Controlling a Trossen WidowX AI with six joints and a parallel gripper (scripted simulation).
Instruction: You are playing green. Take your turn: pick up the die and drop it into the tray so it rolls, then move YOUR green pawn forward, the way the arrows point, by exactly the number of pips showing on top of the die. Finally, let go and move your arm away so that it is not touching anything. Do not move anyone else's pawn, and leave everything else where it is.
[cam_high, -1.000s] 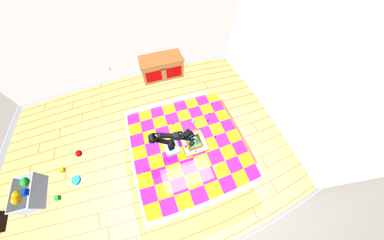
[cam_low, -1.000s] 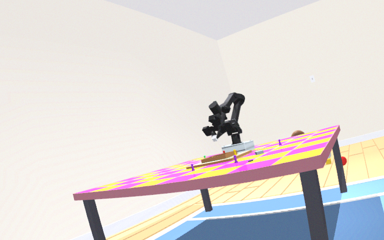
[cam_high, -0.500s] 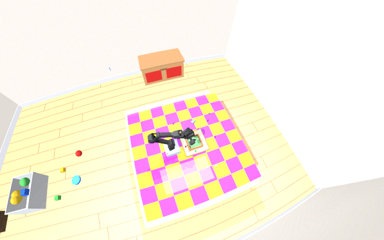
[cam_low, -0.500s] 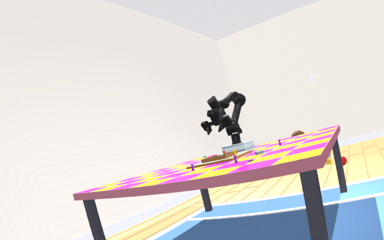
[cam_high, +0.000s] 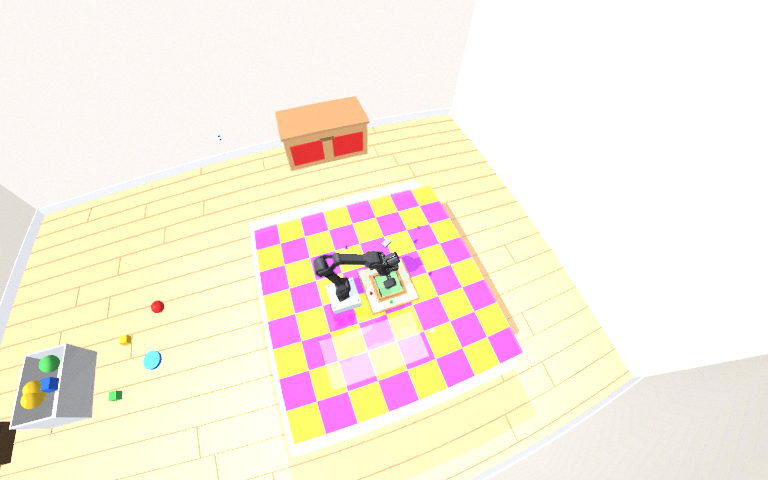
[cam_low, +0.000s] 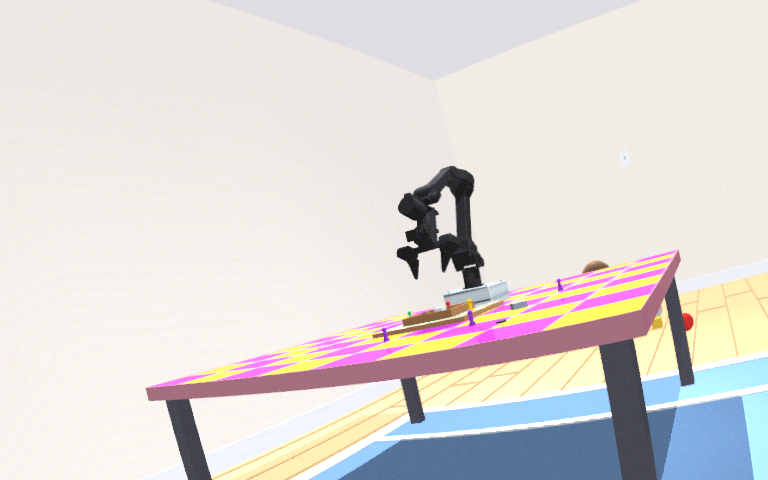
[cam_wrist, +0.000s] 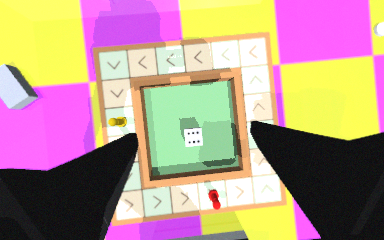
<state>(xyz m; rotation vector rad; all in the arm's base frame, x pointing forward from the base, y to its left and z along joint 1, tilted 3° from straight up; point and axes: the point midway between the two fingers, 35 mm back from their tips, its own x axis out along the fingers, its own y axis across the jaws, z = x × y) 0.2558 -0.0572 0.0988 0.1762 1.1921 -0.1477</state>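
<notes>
Now: the green pawn 5 cm behind my gripper tip, 10 cm to the right of it and 11 cm below it. Round my gripper tip: red pawn (12 cm behind, 11 cm below); then yellow pawn (4 cm ahead, 10 cm to the left, 11 cm below); then white die (2 cm behind, 11 cm below).
</notes>
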